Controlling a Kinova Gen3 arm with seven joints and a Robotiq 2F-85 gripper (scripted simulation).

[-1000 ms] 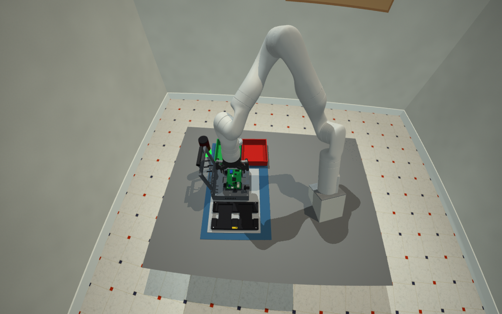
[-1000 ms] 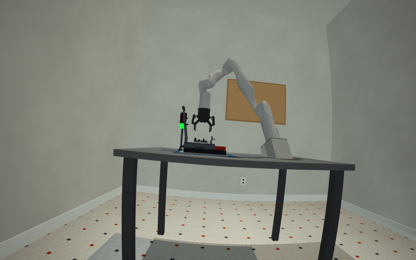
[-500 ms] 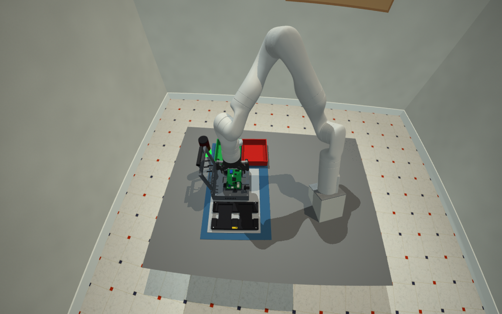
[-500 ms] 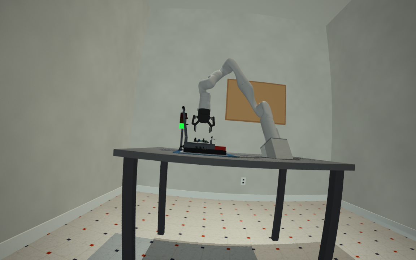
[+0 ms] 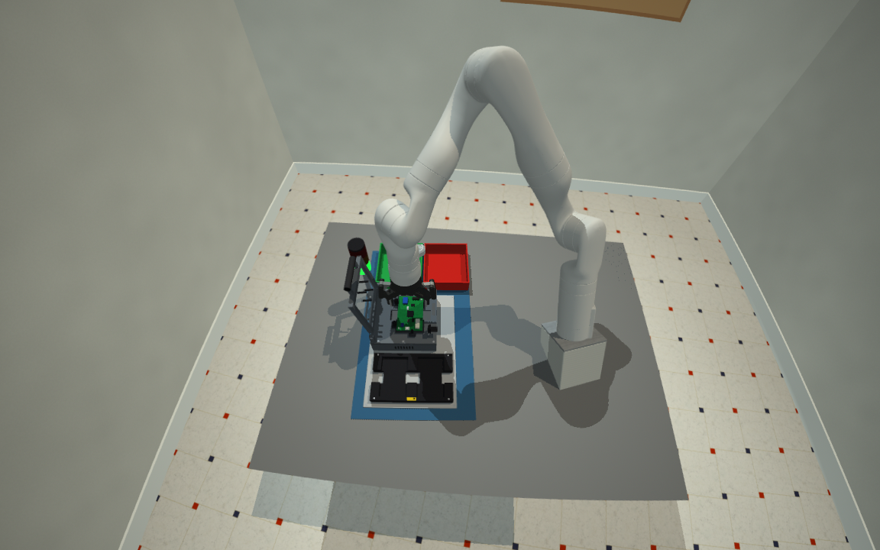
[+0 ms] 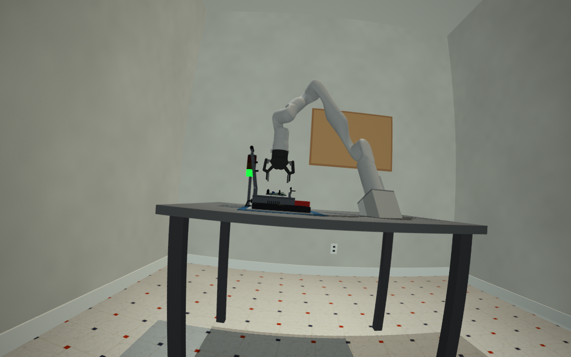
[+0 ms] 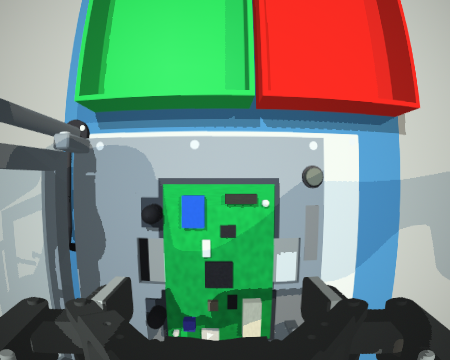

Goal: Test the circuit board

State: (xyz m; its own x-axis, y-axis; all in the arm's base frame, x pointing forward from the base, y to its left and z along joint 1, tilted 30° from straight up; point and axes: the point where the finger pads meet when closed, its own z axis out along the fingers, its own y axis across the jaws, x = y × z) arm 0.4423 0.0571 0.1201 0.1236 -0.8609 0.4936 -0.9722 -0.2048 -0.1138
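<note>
Now: the green circuit board 6 cm below my hand. Also, from my hand: green bin 7 cm ahead, 19 cm to the right, 12 cm below; red bin 8 cm behind, 21 cm to the right, 12 cm below; tester lid 11 cm ahead, 1 cm to the left, 5 cm above.
</note>
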